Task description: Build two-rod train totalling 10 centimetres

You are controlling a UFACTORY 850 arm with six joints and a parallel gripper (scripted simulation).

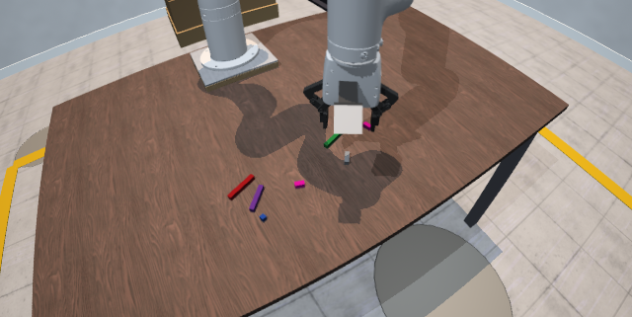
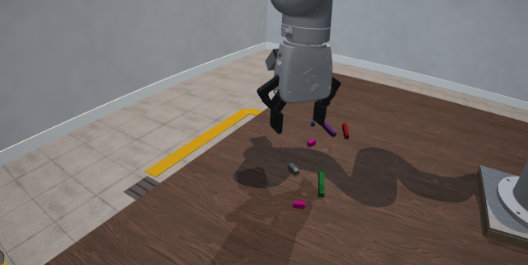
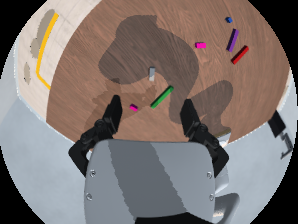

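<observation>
My hand is 23 cm to the left of the red rod, 11 cm above it and 5 cm past it. The rest, counted from my hand: grey rod: 11 cm below; then purple rod: 21 cm to the right, 11 cm below, 1 cm behind; then green rod: 11 cm below, 7 cm behind, 2 cm to the left.
</observation>
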